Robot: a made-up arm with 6 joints. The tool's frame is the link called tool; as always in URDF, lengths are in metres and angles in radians. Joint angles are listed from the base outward. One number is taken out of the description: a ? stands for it. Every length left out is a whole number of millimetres.
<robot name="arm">
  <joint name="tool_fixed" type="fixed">
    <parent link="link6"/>
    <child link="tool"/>
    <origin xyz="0.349 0.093 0" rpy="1.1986 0.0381 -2.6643"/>
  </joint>
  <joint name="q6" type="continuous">
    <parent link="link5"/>
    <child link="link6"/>
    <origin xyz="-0.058 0.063 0" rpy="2.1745 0.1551 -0.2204"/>
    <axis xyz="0 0 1"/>
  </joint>
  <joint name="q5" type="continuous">
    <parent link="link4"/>
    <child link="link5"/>
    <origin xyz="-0.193 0.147 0" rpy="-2.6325 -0.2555 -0.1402"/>
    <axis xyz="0 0 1"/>
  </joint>
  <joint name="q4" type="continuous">
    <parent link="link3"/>
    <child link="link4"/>
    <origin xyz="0.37 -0.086 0" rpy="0.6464 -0.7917 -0.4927"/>
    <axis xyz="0 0 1"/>
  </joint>
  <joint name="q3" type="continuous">
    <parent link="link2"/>
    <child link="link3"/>
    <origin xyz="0.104 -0.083 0" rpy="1.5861 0.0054 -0.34"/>
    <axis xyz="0 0 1"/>
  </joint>
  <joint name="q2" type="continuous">
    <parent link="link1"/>
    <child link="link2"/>
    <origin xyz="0.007 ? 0" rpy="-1.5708 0 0"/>
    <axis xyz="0 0 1"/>
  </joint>
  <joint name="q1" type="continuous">
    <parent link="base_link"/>
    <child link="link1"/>
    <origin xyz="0.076 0.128 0.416" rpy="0 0 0"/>
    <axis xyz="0 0 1"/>
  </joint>
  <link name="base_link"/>
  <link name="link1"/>
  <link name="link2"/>
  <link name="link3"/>
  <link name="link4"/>
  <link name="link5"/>
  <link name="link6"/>
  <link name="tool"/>
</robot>
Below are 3 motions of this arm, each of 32 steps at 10 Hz.
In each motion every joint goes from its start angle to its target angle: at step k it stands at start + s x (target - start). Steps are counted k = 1, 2, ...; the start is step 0. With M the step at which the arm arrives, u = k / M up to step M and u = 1 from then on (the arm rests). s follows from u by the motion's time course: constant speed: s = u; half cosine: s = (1 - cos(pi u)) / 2; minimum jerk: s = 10 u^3 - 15 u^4 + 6 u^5.
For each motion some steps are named. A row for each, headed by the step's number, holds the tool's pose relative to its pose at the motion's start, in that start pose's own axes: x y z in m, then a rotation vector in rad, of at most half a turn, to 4 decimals.
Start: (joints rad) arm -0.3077 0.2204 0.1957 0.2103 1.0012 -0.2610
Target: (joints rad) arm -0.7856 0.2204 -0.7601 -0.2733 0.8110 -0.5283
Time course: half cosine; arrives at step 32
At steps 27, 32:
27: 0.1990 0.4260 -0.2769 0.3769 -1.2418 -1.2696
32: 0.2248 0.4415 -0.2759 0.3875 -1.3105 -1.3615

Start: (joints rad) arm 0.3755 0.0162 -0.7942 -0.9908 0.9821 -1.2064
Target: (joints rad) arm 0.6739 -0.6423 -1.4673 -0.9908 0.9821 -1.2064
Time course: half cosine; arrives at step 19
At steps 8, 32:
8: 0.0620 0.0500 0.0127 0.0386 -0.2371 0.1648
32: 0.1229 0.1353 0.0725 0.2053 -0.7013 0.2879

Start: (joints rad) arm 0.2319 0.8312 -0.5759 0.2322 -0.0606 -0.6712
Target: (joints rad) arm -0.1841 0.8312 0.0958 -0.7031 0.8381 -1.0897
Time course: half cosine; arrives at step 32
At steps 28, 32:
28: 0.3207 0.1467 0.0501 0.8220 -1.8325 0.5676
32: 0.3218 0.1579 0.0702 0.8666 -1.8970 0.5940

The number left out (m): -0.055
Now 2 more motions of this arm.
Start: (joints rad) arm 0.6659 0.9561 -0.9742 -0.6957 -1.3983 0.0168
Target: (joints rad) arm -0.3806 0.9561 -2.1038 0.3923 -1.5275 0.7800
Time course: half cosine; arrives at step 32
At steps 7, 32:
7: 0.0799 -0.0751 0.0301 0.0982 0.1846 0.1273
32: 1.0318 0.1616 0.0627 -0.2916 1.7618 1.4109

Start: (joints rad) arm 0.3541 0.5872 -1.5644 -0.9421 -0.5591 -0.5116
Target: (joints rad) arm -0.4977 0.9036 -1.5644 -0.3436 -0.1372 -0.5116
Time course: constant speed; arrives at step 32
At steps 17, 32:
17: 0.0139 -0.0824 -0.1133 0.2575 0.1348 -0.1736
32: 0.0073 -0.1267 -0.2533 0.5389 0.2815 -0.2138

